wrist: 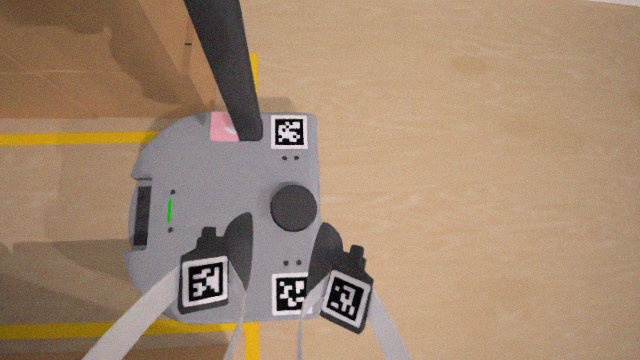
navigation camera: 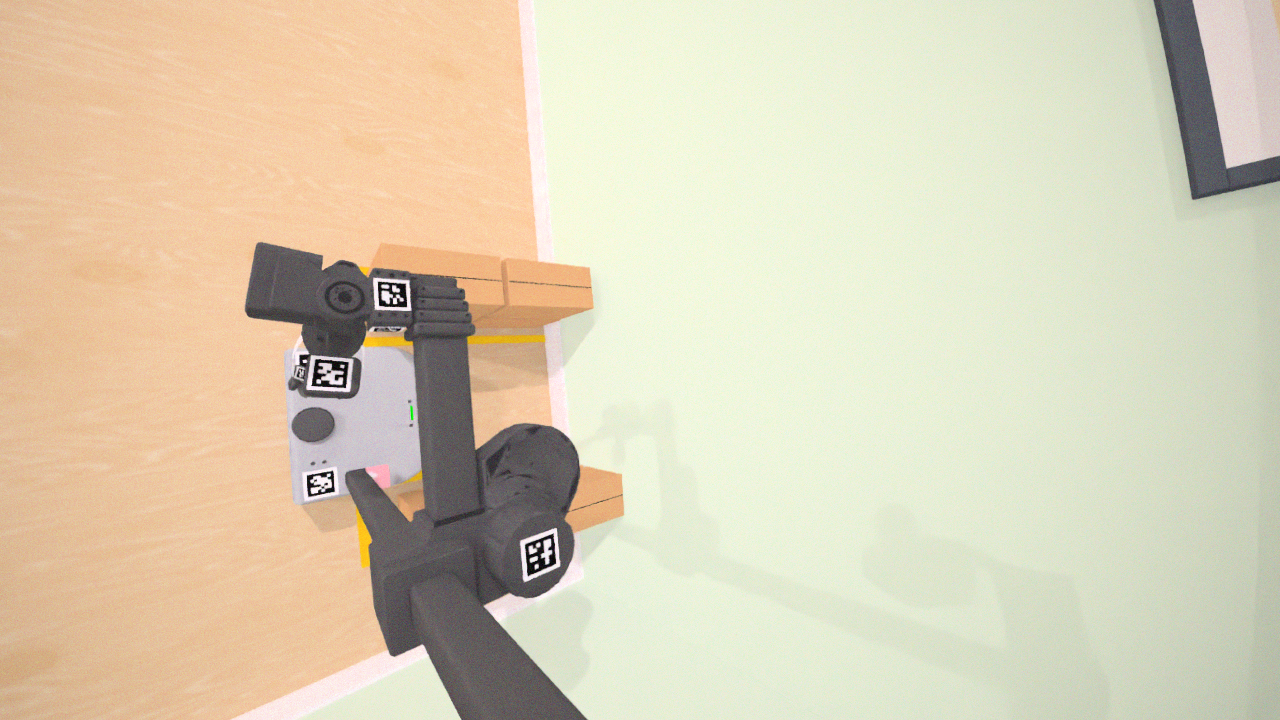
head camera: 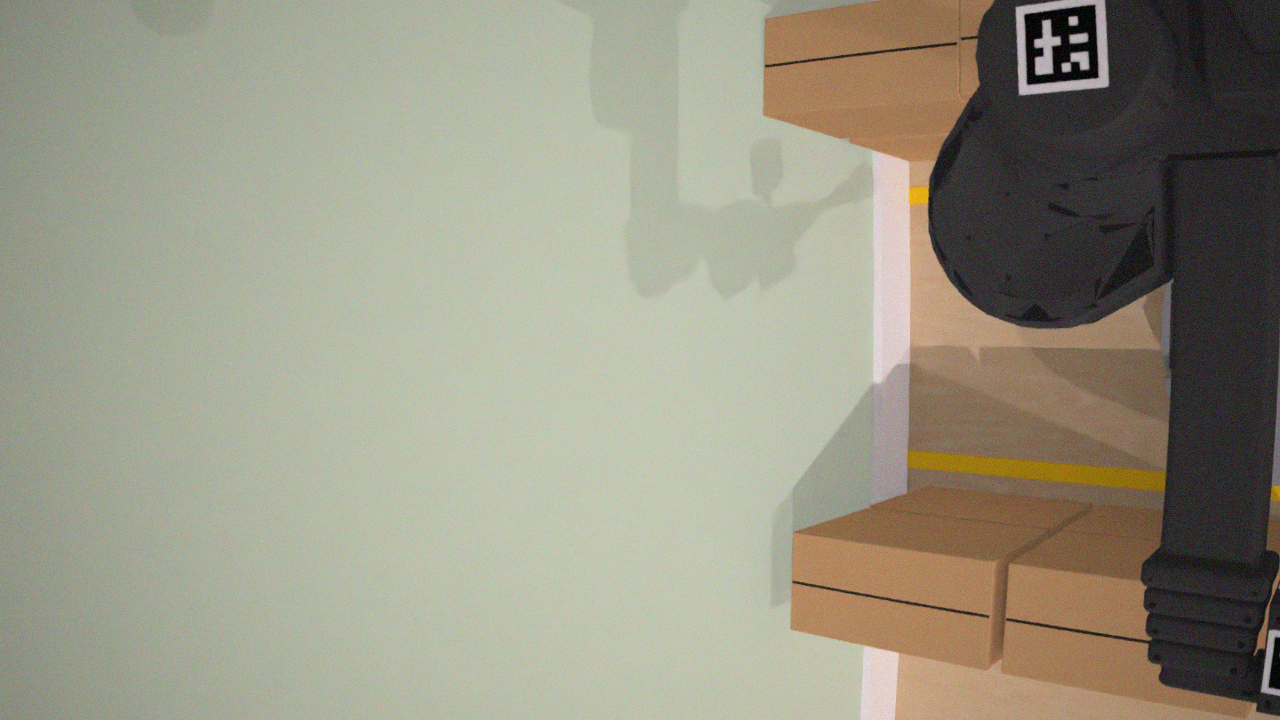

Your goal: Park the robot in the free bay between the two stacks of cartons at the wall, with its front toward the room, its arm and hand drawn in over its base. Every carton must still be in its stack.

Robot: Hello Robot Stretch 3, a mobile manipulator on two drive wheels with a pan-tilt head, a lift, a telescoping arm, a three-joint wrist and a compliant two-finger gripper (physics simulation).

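Frame: origin at the robot's base, x ahead, y left, z up, level; centimetres.
Seen in the pictures: gripper, between the fingertips: point(wrist: 284, 242); robot's base, origin of its link: point(wrist: 290, 219) point(navigation camera: 315, 421).
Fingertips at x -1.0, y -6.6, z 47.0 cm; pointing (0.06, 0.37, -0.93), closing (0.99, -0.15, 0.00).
Observation:
Offsets run from my fingertips to a thing's top centre. "spot": to the spot under its first point. Level surfaces: height alone.
The grey base point(navigation camera: 386, 429) point(wrist: 220, 175) has its rounded rear in the mouth of the bay and its flat front, near the round lidar, toward the room. The front part reaches past the ends of the yellow lines. One carton stack {dy -24.0, dx -49.7, dz -11.0 cm} point(head camera: 895, 582) point(navigation camera: 546, 291) stands on one side of the bay, the other {dy +36.1, dx -54.6, dz -11.0 cm} point(head camera: 859, 80) point(navigation camera: 599, 510) on the mast side, close to the base. The visible cartons sit together. The arm point(head camera: 1217, 358) point(navigation camera: 444, 411) is drawn in, its wrist end out past the base side. My gripper point(wrist: 284, 242) is open and empty above the base, pointing down.
Yellow floor lines {spot: dy -13.5, dx -46.3, dz -46.9 cm} point(head camera: 1029, 467) point(navigation camera: 510, 339) point(wrist: 75, 138) edge the bay. The green wall point(head camera: 447, 358) point(navigation camera: 805, 313) with its white skirting point(head camera: 890, 268) point(navigation camera: 537, 152) closes its far end. The mast point(navigation camera: 492, 653) point(wrist: 222, 60) rises at the base's side. Wooden floor {dz -47.0 cm} point(navigation camera: 223, 134) point(wrist: 475, 200) lies in front.

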